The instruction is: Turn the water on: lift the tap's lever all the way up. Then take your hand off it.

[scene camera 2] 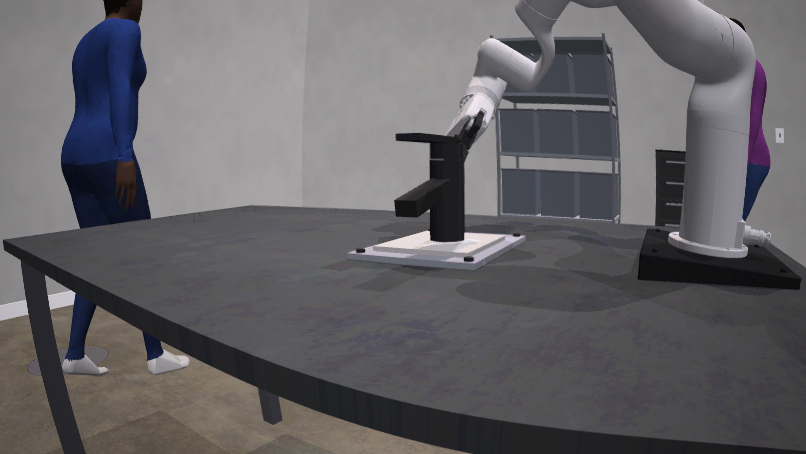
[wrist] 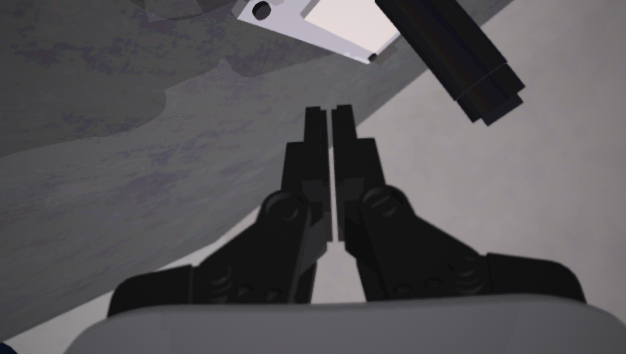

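Pixels of known places: gripper, between the fingertips: (wrist: pixel 330 138); arm's base, origin of its link: (scene camera 2: pixel 707 247).
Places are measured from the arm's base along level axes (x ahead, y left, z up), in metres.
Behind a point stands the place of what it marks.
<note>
The black tap (scene camera 2: pixel 446 200) {x 0.380, y 0.067, z 0.045 m} (wrist: pixel 447 45) {x 0.397, y 0.022, z 0.065 m} stands upright on a white base plate (scene camera 2: pixel 417 260) {x 0.361, y 0.162, z -0.018 m} (wrist: pixel 300 31) {x 0.476, y 0.004, z -0.016 m}. Its flat lever (scene camera 2: pixel 421 137) {x 0.359, y 0.154, z 0.126 m} lies about level across the top, pointing left over the spout (scene camera 2: pixel 418 198) {x 0.361, y 0.159, z 0.054 m} in the scene view. In the wrist view the tap's top end is at the upper right, and the spout is hidden. My gripper (scene camera 2: pixel 464 151) {x 0.474, y -0.109, z 0.094 m} (wrist: pixel 330 138) {x 0.474, y -0.109, z 0.094 m} is shut with nothing between its fingers. In the scene view its fingertips are close to the right side of the tap's top; contact cannot be told. In the wrist view they show apart from the tap.
The dark table (scene camera 2: pixel 394 327) {x 0.238, y 0.369, z -0.024 m} (wrist: pixel 100 175) {x 0.684, y -0.065, z -0.024 m} carries the tap plate and my arm's black base (scene camera 2: pixel 699 269) {x 0.010, y 0.113, z -0.008 m} at the right. A shelf rack (scene camera 2: pixel 564 99) stands behind. A person in blue (scene camera 2: pixel 104 95) stands at the left, and one in purple (scene camera 2: pixel 760 124) is partly hidden behind my arm.
</note>
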